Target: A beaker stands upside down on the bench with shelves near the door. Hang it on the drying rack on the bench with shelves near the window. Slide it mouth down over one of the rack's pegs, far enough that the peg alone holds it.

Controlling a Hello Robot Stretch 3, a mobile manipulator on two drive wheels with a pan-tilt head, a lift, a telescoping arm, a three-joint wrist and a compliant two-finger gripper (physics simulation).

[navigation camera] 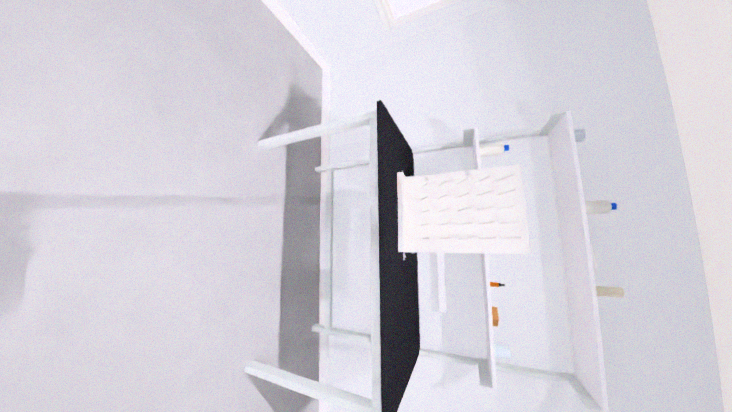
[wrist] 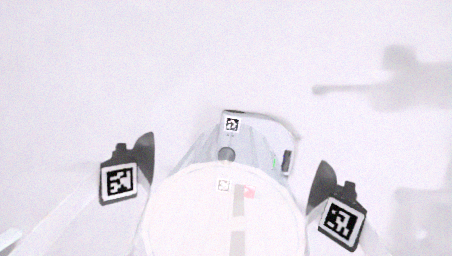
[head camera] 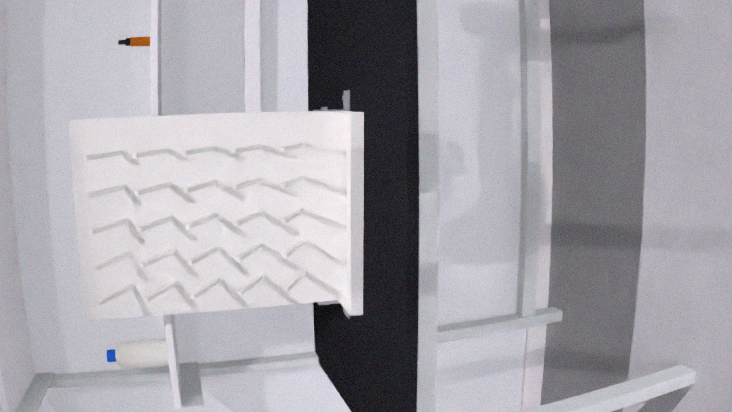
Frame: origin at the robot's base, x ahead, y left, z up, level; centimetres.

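Seen in the pictures: gripper, fingertip midpoint: (wrist: pixel 232 164).
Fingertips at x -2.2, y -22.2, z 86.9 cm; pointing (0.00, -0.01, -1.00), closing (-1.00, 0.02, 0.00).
Pixels of each thing's middle, then the offset from my fingertips to it. "spot": a spot on its surface instead. Level surfaces: height alone.
- beaker, body centre: (wrist: pixel 228 189) dx +0.0, dy +0.3, dz +3.8 cm
- white drying rack, surface spot: (head camera: pixel 204 128) (navigation camera: pixel 463 246) spot: dx +135.1, dy +16.2, dz +37.7 cm
- black bench top, its level: dz +4.5 cm
- lower shelf, its level: dz +48.7 cm
- blue-capped bottle, surface spot: (head camera: pixel 143 354) (navigation camera: pixel 490 149) spot: dx +159.6, dy +75.0, dz +57.4 cm
- orange marker, surface spot: (head camera: pixel 139 41) (navigation camera: pixel 494 284) spot: dx +159.5, dy -8.7, dz +53.7 cm
- orange box, surface spot: (navigation camera: pixel 495 316) spot: dx +154.3, dy -25.6, dz +52.7 cm
My gripper (wrist: pixel 232 164) is in the wrist view, its two fingers on either side of the beaker (wrist: pixel 185 210), a wide, pale, see-through round shape that stays between them. Part of the beaker is cut off by the lower edge of the view. The head and navigation views are turned on their side. The white drying rack (head camera: pixel 204 128) (navigation camera: pixel 461 246) stands on the black bench top (head camera: pixel 389 204) (navigation camera: pixel 393 245), its rows of pegs facing the cameras. The gripper and beaker do not show in the head or navigation view, so their distance from the rack cannot be seen.
Behind the rack, the lower shelf (navigation camera: pixel 490 335) holds a blue-capped bottle (head camera: pixel 143 354) (navigation camera: pixel 491 149), an orange marker (head camera: pixel 139 41) (navigation camera: pixel 495 284) and an orange box (navigation camera: pixel 495 316). The upper shelf (navigation camera: pixel 576 174) holds more bottles. A bench leg (head camera: pixel 640 384) (navigation camera: pixel 302 382) reaches the floor. Shadows fall on the floor.
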